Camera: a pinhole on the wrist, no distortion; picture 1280 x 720 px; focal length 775.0 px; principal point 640.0 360.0 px. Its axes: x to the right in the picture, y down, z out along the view. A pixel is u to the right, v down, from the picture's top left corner.
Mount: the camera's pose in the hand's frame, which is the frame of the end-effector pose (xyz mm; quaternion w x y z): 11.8 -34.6 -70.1 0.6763 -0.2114 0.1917 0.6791
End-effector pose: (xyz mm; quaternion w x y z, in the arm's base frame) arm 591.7 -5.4 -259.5 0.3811 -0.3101 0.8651 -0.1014
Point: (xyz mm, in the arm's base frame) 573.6 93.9 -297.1
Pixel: 978 551
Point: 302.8 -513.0 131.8
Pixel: behind the camera
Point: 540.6 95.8 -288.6
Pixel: 1183 517
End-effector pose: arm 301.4 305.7 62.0 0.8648 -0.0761 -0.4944 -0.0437
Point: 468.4 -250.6 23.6
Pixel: behind the camera
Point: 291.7 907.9 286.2
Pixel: 1109 102
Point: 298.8 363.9 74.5
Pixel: 811 354
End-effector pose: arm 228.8 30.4 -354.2 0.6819 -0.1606 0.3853 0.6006
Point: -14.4 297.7 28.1
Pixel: 799 467
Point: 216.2 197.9 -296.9
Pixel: 520 127
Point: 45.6 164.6 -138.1
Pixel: 877 490
